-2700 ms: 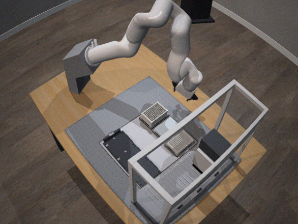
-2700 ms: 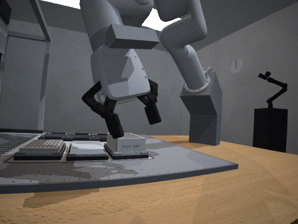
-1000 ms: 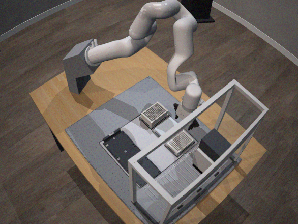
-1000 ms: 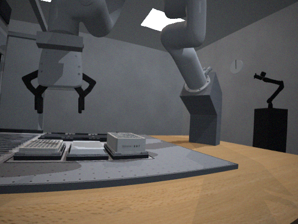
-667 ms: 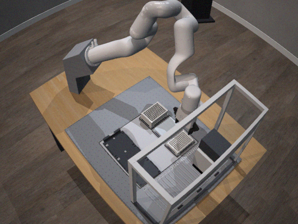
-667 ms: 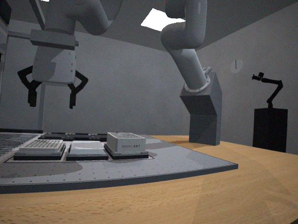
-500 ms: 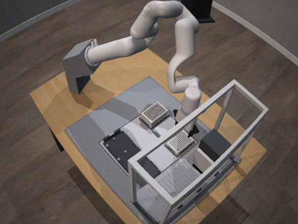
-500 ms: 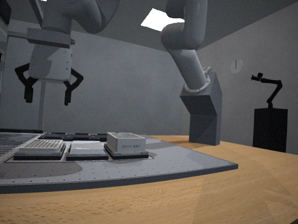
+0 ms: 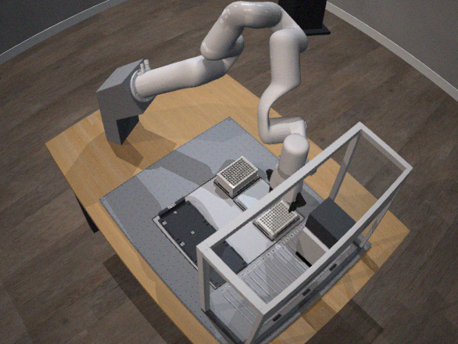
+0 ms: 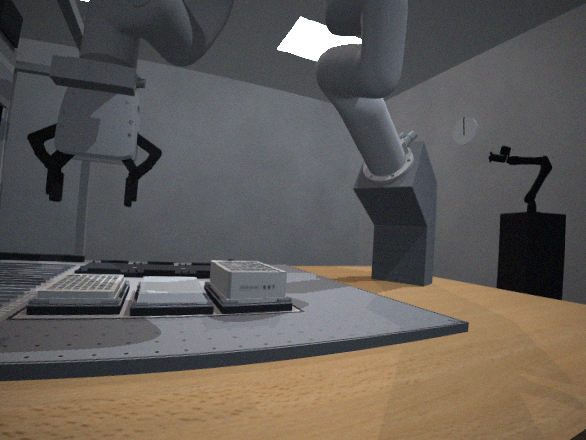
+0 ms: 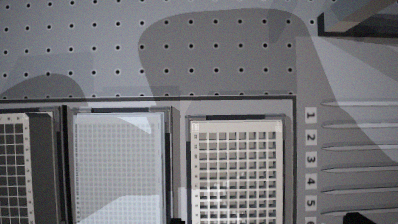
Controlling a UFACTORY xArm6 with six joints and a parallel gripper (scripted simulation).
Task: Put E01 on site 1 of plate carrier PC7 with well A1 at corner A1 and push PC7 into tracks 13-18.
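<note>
Now: the nest 130 mm below my hand. Round my hand: plate carrier PC7: 280 mm to the right, 120 mm below, 10 mm ahead.
</note>
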